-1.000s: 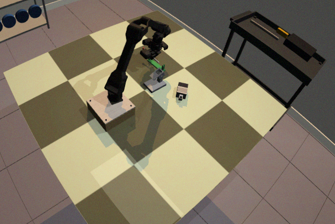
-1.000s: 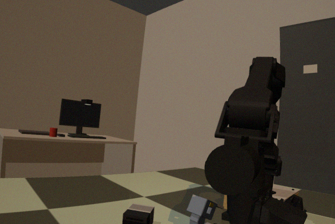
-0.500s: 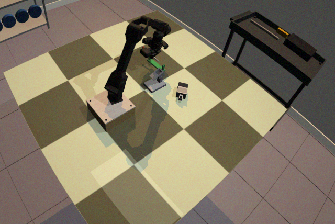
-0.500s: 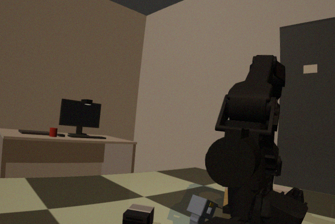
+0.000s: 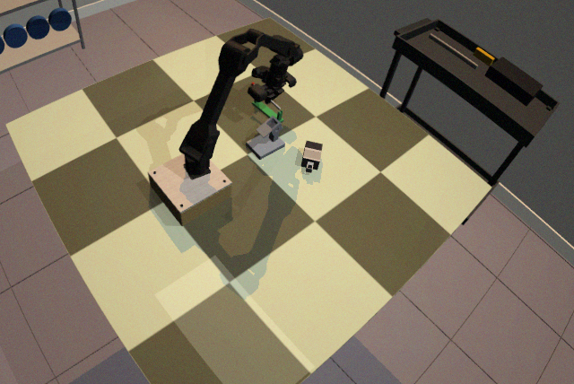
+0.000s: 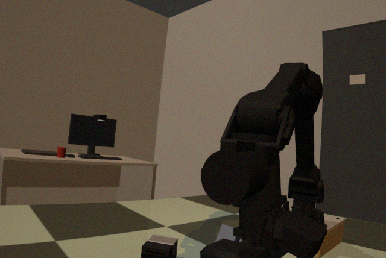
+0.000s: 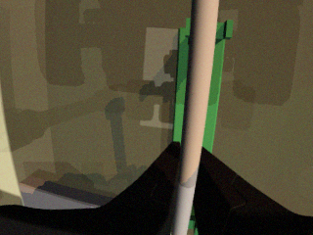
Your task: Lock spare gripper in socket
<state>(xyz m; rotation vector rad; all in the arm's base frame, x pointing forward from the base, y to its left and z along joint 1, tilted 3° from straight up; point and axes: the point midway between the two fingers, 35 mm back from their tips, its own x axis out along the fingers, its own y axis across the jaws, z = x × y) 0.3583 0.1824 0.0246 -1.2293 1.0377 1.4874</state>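
Now: gripper tip 20 mm above the green strip and 10 mm short of it. The rest, counted from my gripper tip: mount block: 140 mm to the right, 70 mm behind; then spare gripper: 270 mm to the right, 30 mm below, 20 mm ahead.
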